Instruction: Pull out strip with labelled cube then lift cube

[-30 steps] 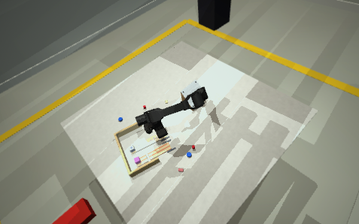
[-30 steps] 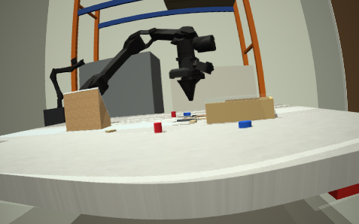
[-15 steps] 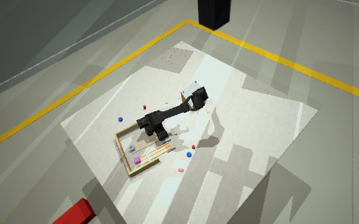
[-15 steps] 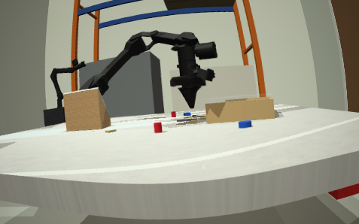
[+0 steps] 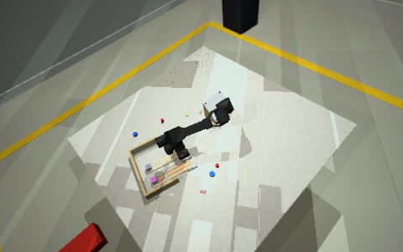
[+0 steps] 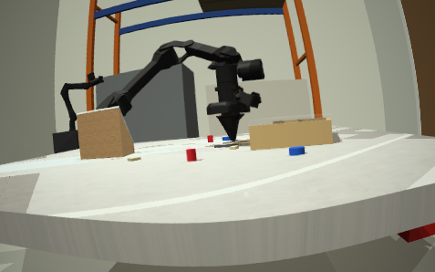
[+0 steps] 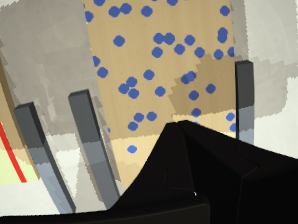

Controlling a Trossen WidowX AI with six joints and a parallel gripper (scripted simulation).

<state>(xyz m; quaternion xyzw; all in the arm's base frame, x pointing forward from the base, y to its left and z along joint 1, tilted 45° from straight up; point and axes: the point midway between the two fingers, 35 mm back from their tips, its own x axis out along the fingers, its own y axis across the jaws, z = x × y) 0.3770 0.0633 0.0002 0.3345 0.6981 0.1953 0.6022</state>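
Now: the pale blue cube marked k 20 cm ahead of my gripper tip, 5 cm to the right of it and 1 cm above it. Also, from my gripper tip: pink block: 27 cm to the left, 6 cm ahead, 1 cm below; red-lined strip: 8 cm to the left, 8 cm ahead, 1 cm below.
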